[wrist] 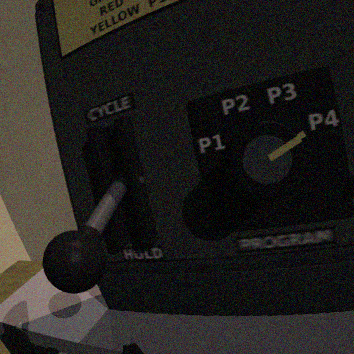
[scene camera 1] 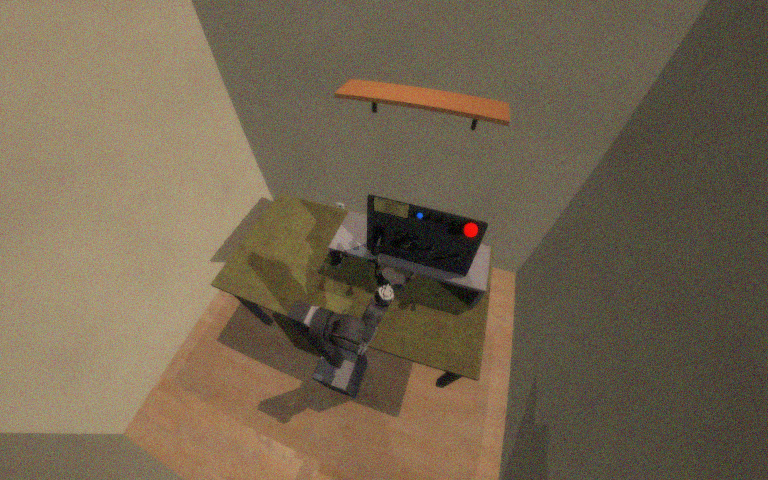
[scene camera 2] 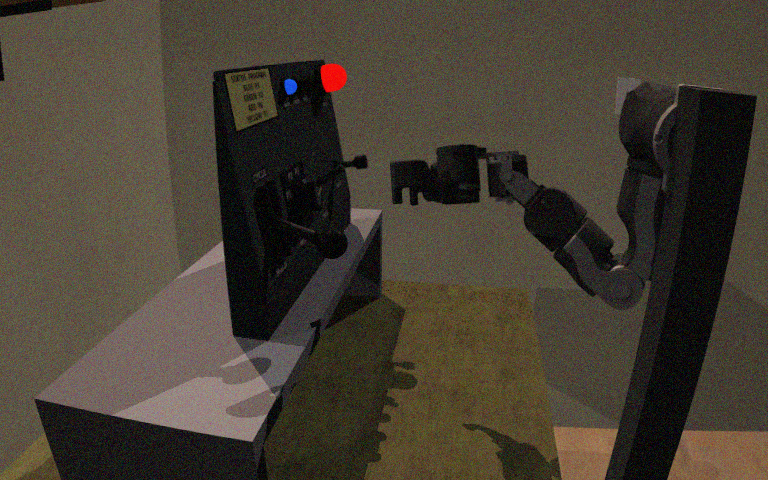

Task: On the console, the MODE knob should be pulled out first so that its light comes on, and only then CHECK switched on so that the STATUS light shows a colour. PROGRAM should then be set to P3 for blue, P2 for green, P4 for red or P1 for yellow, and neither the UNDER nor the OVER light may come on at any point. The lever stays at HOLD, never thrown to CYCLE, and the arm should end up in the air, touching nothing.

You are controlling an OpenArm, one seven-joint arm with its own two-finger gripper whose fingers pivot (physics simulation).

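Note:
The dark console (scene camera 1: pixel 427 240) (scene camera 2: pixel 243 158) has a small blue light (scene camera 1: pixel 419 215) (scene camera 2: pixel 290 86) and a big red light (scene camera 1: pixel 470 229) (scene camera 2: pixel 334 77) lit at its top; their labels are too small to read. The PROGRAM knob (wrist: pixel 260 167) points at P4 in the wrist view. The lever's ball (scene camera 2: pixel 330 243) (wrist: pixel 75 261) hangs low, on the HOLD side. A small dark knob (scene camera 2: pixel 359 161) sticks out on a stem, its name unreadable. My gripper (scene camera 1: pixel 394 270) (scene camera 2: pixel 403 182) is open and empty in the air before the console, apart from it. CHECK's position cannot be made out.
The console stands on a pale raised block (scene camera 1: pixel 480 266) (scene camera 2: pixel 147 322) on the greenish table (scene camera 1: pixel 441 339) (scene camera 2: pixel 464 333). A yellow card (scene camera 1: pixel 390 207) (scene camera 2: pixel 252 99) (wrist: pixel 115 20) is on its upper left face. An orange shelf (scene camera 1: pixel 424 100) is on the wall above.

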